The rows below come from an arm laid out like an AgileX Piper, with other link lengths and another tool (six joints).
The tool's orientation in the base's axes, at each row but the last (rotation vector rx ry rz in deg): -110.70, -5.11, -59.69; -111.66, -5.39, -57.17; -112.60, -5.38, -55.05; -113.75, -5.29, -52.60; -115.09, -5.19, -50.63; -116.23, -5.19, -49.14
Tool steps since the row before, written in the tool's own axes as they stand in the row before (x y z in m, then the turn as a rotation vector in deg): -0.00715, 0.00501, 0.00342, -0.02, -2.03, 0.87; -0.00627, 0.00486, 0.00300, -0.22, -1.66, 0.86; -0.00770, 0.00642, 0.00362, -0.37, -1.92, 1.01; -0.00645, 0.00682, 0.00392, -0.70, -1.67, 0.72; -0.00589, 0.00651, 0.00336, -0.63, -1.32, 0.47; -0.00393, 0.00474, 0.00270, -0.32, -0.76, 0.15
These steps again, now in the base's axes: -0.00022, 0.00196, -0.00917, -0.36, 1.84, 1.17; -0.00029, 0.00139, -0.00836, -0.34, 1.68, 0.78; -0.00052, 0.00133, -0.01056, -0.47, 1.99, 0.83; 0.00032, 0.00089, -0.01013, -0.77, 1.71, 0.53; 0.00000, 0.00035, -0.00939, -0.72, 1.30, 0.40; 0.00025, 0.00027, -0.00671, -0.45, 0.64, 0.30
